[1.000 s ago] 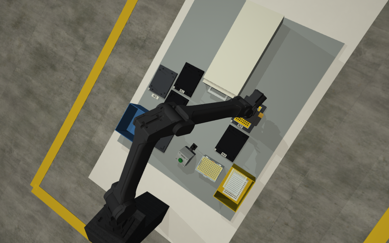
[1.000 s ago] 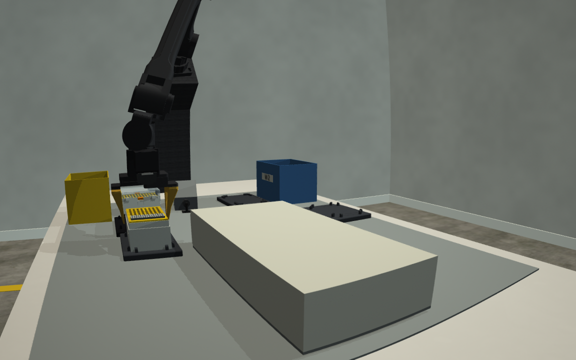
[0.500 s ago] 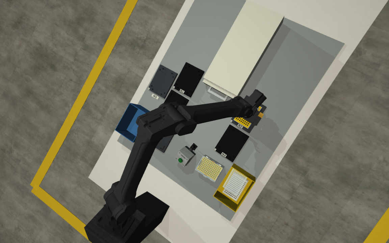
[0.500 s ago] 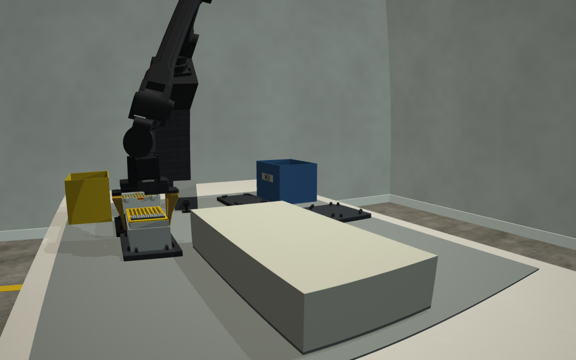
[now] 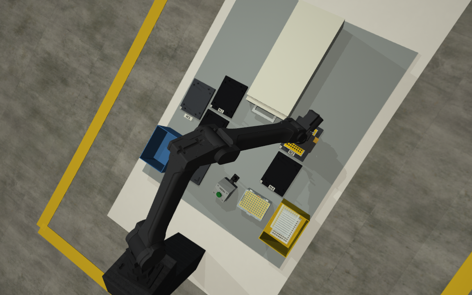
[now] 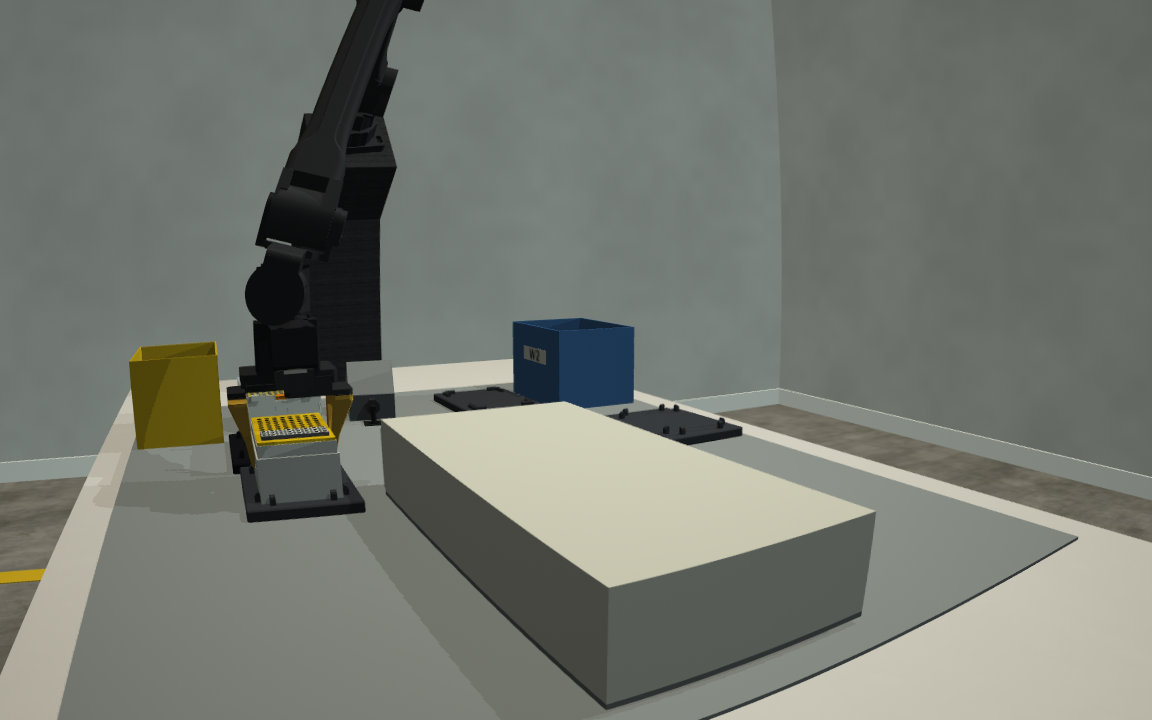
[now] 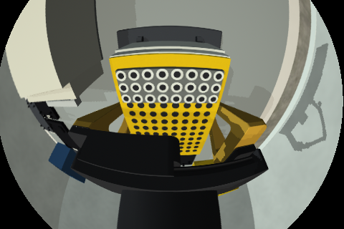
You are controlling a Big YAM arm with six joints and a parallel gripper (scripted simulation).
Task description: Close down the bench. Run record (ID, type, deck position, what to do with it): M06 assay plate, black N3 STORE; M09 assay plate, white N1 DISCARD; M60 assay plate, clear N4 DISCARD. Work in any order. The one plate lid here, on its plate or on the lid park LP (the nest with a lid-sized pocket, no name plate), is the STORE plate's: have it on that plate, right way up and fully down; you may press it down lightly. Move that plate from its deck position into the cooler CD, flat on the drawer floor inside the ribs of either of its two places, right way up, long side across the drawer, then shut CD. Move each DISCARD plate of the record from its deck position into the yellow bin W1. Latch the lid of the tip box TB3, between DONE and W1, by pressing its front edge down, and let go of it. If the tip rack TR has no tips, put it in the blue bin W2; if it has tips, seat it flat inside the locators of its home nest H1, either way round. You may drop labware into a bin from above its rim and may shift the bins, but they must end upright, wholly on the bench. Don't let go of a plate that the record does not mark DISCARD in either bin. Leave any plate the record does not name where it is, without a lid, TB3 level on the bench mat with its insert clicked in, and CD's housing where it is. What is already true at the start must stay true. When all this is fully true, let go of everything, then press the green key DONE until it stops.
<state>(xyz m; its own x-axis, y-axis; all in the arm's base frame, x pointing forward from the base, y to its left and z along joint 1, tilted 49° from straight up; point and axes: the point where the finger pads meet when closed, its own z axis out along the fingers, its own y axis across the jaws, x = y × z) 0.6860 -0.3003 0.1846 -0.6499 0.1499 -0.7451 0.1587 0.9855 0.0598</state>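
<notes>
My hand is 1 cm below the yellow tip rack and 1 cm past it. The rest, counted from my hand: nest N4 (17 cm behind, 4 cm below, 3 cm to the left); black plate (16 cm to the left, 16 cm ahead, 2 cm below); nest N2 (4 cm below).
</notes>
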